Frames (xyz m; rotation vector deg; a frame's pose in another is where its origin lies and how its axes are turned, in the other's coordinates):
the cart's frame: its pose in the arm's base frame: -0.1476 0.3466 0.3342 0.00 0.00 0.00
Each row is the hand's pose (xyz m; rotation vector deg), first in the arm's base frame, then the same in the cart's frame.
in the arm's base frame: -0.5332 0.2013 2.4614 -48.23 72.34 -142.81
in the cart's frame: -0.3856 -0.1453 2.1272 -48.23 72.34 -142.81
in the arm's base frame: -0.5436 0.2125 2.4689 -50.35 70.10 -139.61
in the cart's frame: -0.3960 -0.1341 2.1347 -50.35 70.10 -139.61
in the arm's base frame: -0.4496 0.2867 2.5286 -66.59 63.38 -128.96
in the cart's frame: -0.3020 -0.0599 2.1944 -66.59 63.38 -128.96
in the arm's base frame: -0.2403 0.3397 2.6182 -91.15 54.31 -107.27
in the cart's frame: -0.0927 -0.0069 2.2840 -91.15 54.31 -107.27
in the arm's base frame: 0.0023 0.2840 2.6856 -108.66 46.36 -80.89
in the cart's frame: 0.1499 -0.0626 2.3514 -108.66 46.36 -80.89
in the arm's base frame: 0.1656 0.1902 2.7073 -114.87 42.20 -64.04
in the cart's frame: 0.3132 -0.1564 2.3731 -114.87 42.20 -64.04
